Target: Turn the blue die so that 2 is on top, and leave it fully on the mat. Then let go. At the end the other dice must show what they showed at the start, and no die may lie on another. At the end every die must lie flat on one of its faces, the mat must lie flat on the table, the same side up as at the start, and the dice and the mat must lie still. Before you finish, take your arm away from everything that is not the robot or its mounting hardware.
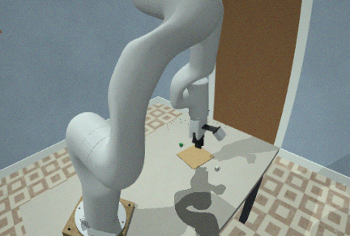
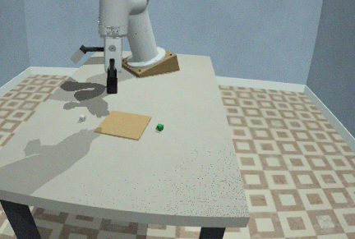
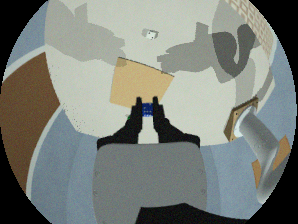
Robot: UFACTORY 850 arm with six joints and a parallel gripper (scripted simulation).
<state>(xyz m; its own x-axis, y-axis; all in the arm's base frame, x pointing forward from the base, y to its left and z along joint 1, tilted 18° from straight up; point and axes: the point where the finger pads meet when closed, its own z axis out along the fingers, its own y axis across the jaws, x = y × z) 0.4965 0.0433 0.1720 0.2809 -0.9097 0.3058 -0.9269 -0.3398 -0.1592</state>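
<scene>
My hand is 2 cm short of the tan mat, 4 cm to the right of it and 12 cm above it. Round my hand: blue die (1 cm to the left, 1 cm below); white die (2 cm ahead, 10 cm to the right, 11 cm below); green die (2 cm ahead, 15 cm to the left, 11 cm below).
</scene>
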